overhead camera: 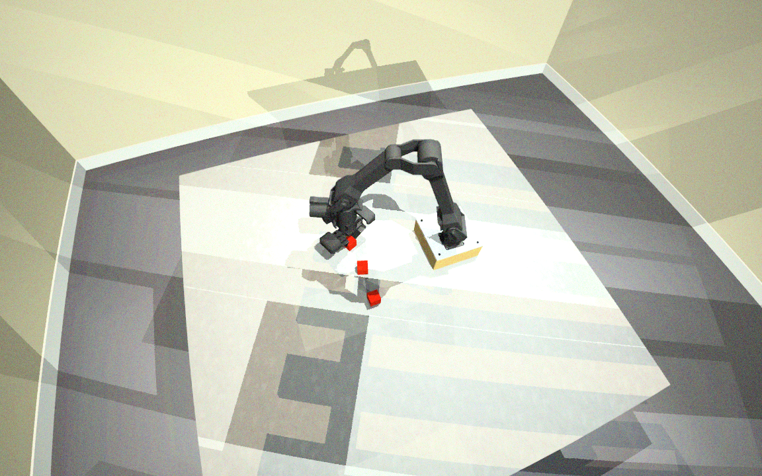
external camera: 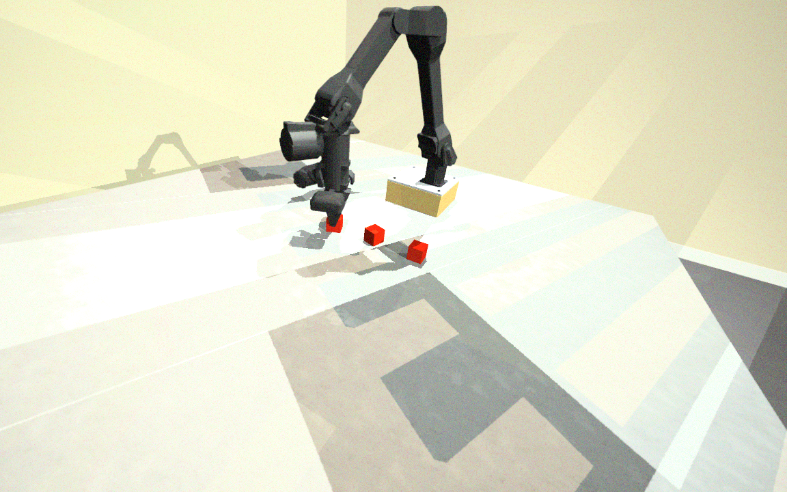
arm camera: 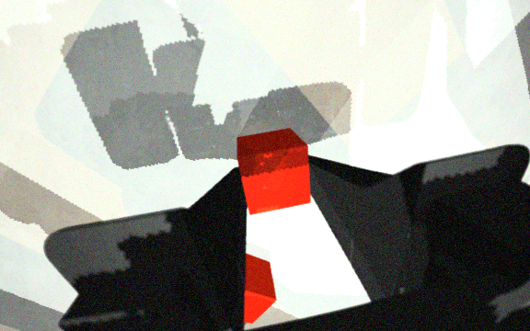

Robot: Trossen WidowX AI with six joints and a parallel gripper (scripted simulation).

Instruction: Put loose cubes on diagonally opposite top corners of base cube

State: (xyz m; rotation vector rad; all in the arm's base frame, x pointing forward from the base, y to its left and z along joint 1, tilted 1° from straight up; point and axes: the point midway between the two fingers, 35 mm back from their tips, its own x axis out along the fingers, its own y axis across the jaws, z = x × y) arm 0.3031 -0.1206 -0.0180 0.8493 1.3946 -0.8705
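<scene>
Now: gripper tip 10 mm past the red cube and 100 mm to the right of it.
</scene>
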